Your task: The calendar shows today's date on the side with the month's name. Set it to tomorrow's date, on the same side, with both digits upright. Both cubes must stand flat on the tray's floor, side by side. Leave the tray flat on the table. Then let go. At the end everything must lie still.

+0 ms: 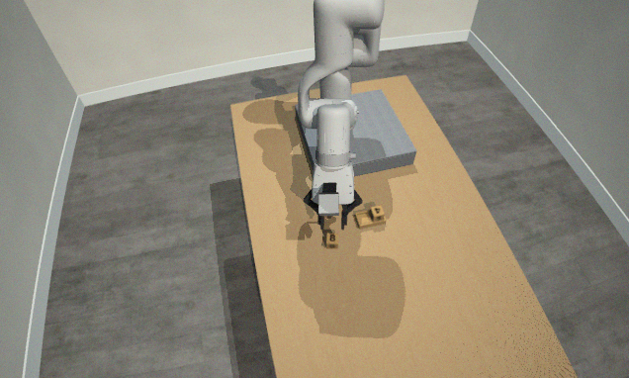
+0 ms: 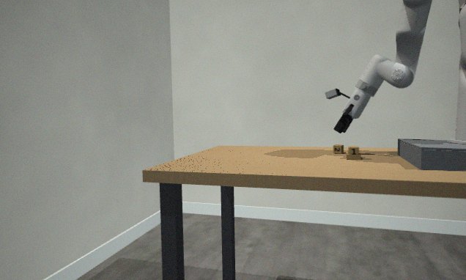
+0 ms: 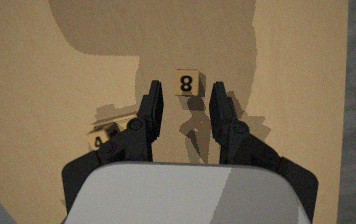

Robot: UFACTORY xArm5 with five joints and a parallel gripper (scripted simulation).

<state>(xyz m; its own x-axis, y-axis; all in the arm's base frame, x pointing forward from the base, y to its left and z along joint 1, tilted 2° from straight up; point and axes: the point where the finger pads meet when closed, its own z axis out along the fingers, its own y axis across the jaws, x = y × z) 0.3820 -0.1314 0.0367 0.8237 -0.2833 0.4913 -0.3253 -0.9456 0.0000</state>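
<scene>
The wooden cube is 10 mm ahead of my hand and 90 mm below it. Also, from my hand: wooden tray (30 mm behind, 120 mm to the left, 90 mm below).
</scene>
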